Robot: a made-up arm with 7 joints.
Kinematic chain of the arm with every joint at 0, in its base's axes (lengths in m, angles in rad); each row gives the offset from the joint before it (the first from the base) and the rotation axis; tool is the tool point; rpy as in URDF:
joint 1: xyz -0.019 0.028 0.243 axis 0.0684 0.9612 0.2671
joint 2: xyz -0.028 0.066 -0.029 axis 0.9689 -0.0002 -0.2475
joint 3: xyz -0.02 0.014 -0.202 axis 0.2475 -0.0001 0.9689
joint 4: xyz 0.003 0.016 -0.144 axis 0.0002 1 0
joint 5: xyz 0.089 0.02 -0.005 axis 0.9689 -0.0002 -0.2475
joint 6: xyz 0.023 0.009 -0.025 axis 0.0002 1 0
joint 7: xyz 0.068 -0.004 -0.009 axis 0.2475 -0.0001 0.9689
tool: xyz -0.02 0.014 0.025 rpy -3.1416 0 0
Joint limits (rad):
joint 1: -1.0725..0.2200
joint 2: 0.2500..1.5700
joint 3: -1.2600..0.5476
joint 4: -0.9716..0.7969
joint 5: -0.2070..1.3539
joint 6: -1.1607..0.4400
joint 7: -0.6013..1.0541
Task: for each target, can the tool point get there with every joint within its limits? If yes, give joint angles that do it. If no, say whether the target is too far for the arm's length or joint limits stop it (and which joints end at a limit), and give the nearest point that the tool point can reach.
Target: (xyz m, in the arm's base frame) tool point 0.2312 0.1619 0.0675
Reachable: yes | joints -0.6891 0.4425 -0.2090 -0.5103 1.0456 -0.9376 0.1724
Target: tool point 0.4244 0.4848 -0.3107
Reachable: no: too far | nearest point 0.2808 0.3468 -0.1275 | short by 0.271 m
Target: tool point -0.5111 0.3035 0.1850
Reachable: no: joint limits stop it (at a limit: joint 1, joint 3, joint 4, joint 6, joint 7) | nearest point -0.1048 0.2652 0.0543 | short by 0.429 m
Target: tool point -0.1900 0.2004 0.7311
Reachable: no: joint limits stop it (at a limit: joint 1, joint 2, joint 3, joint 6, joint 7) | nearest point 0.0586 0.3091 0.4564 | short by 0.386 m
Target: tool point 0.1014 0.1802 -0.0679
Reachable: yes | joints -0.0687 0.4740 -0.4522 -0.2885 0.1252 -0.3632 0.8712
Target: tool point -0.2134 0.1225 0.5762
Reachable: no: joint limits stop it (at a limit: joint 1, joint 2, joint 3, joint 6, joint 7) | nearest point 0.0349 0.2685 0.4057 | short by 0.335 m
